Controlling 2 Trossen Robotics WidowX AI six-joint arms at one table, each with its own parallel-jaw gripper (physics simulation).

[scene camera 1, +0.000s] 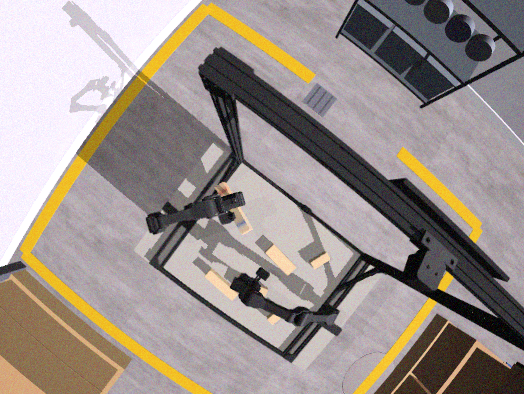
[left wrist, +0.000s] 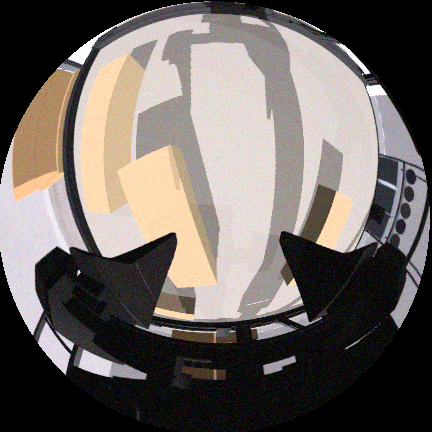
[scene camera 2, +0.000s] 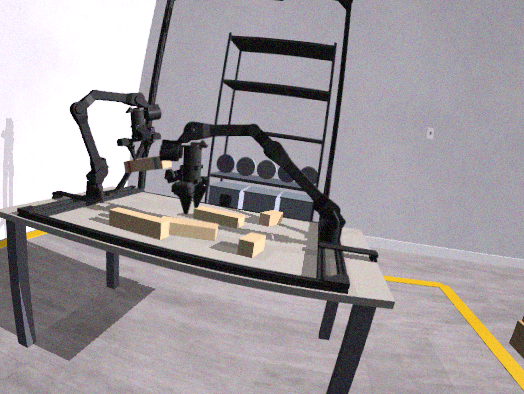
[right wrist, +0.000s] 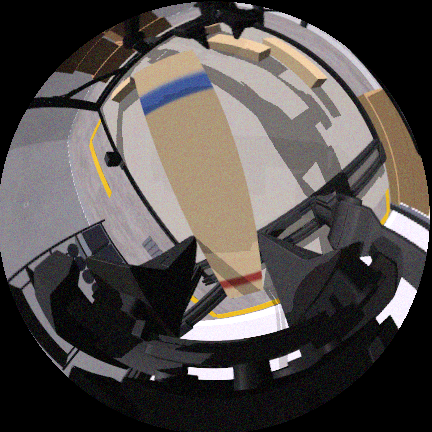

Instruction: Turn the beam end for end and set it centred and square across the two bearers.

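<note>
The beam [scene camera 1: 242, 220] [scene camera 2: 145, 164] [right wrist: 200, 165] is pale wood with a blue band near one end and a red band near the other. My right gripper [scene camera 1: 230, 206] [scene camera 2: 139, 156] [right wrist: 227, 239] is shut on it and holds it high above the table; in scene camera 2 its blue end points right. My left gripper [scene camera 1: 245, 287] [scene camera 2: 191, 207] [left wrist: 229, 237] is open and empty above the blocks. Two long blocks, at the left [scene camera 1: 220, 284] [scene camera 2: 137, 222] [left wrist: 105, 140] and further back [scene camera 1: 281, 259] [scene camera 2: 219, 217] [left wrist: 335, 220], lie roughly parallel; whether they are the bearers, I cannot tell.
A plain block [scene camera 2: 192, 228] [left wrist: 170, 220] lies between the long blocks, partly under my left gripper. Shorter blocks stand at the front right [scene camera 1: 273, 318] [scene camera 2: 251, 245] and the back right [scene camera 1: 320, 260] [scene camera 2: 270, 218] of scene camera 2. Dark frame rails edge the table [scene camera 2: 380, 295].
</note>
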